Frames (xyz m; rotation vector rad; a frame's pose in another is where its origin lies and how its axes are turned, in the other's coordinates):
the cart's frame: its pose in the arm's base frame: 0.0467 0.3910 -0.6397 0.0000 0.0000 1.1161
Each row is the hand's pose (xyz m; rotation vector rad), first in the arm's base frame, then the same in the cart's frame.
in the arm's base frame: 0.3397 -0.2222 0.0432 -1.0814 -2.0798 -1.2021
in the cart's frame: -0.4222 -0.5325 0.6829 2.2996 1.3575 1.5735
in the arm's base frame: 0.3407 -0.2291 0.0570 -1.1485 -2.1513 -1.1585
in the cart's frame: -0.4280 -0.5365 0.6967 2.3462 1.3508 1.4473
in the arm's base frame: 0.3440 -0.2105 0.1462 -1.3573 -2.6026 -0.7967
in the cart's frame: -0.4098 -0.5313 0.7859 2.4611 1.4487 0.7360
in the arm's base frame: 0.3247 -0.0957 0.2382 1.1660 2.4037 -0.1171
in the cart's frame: -0.3152 -0.4635 0.8779 2.3330 1.4662 -0.4502
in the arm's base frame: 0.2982 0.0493 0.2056 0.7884 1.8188 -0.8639
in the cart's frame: -0.1965 -0.3760 0.8453 1.8496 1.2755 -1.5222
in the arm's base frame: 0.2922 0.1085 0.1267 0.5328 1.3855 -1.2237
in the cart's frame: -0.1460 -0.3446 0.7664 1.4064 1.0595 -2.0740
